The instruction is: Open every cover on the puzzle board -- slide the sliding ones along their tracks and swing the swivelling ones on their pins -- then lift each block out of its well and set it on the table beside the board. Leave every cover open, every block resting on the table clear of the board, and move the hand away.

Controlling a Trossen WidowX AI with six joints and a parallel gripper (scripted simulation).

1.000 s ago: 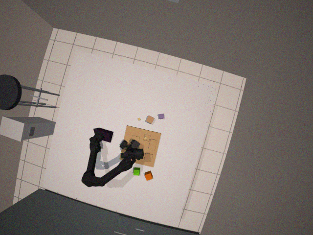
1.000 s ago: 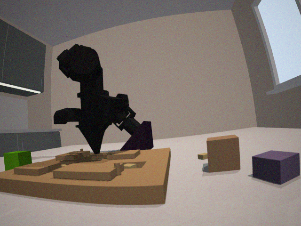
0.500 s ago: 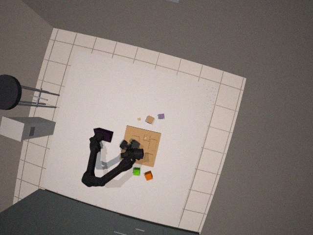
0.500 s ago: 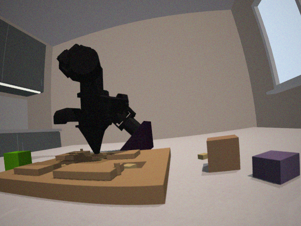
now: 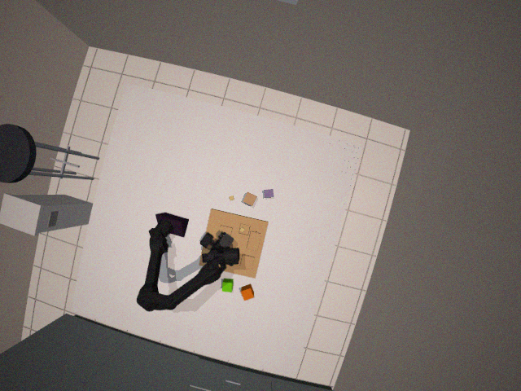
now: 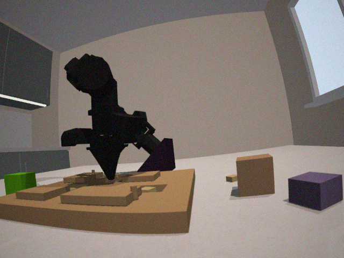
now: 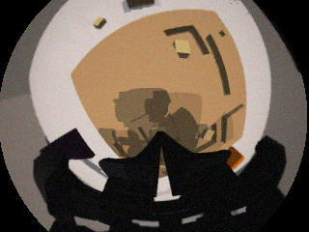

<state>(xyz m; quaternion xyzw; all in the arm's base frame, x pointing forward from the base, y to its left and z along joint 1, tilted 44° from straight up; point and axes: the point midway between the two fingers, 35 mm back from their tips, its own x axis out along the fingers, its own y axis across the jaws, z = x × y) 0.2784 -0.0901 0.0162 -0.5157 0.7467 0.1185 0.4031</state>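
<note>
Now: gripper tip 6 cm short of the tan puzzle board. The rest, counted from my gripper tip: orange block 15 cm ahead, 23 cm to the right; brown block 11 cm ahead, 25 cm to the left; green block 5 cm ahead, 20 cm to the right.
</note>
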